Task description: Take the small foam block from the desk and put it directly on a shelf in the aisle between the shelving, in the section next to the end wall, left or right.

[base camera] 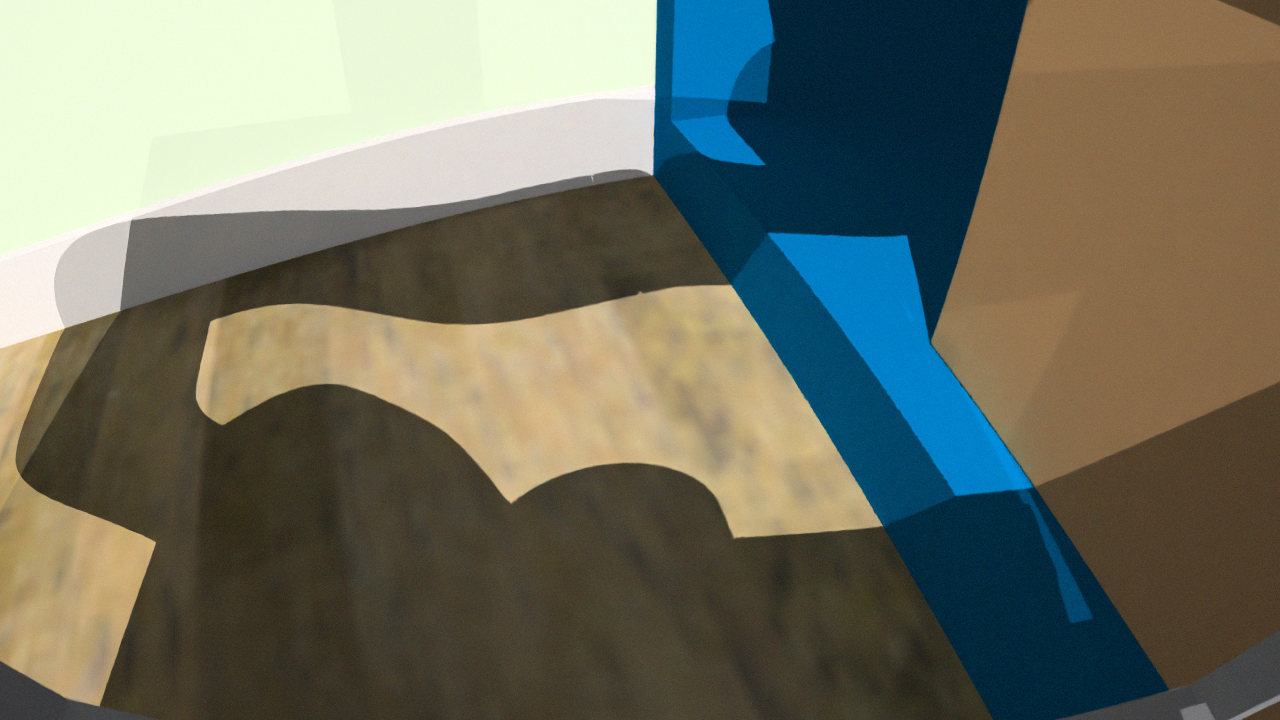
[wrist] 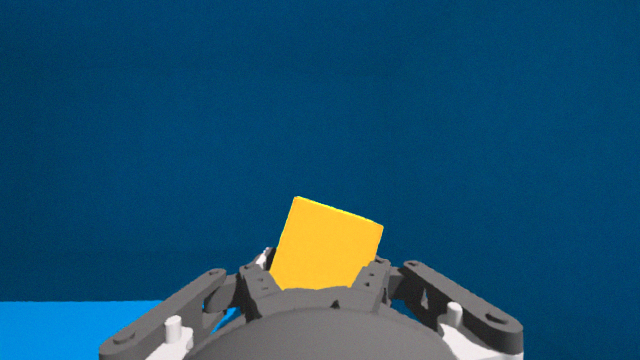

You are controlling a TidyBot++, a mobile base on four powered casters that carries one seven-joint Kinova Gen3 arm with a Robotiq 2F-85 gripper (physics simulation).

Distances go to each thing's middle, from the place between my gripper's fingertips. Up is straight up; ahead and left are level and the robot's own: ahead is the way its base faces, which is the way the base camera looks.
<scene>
My hand is 1 cm past the yellow foam block (wrist: 321, 246) and 2 cm to the right of it.
</scene>
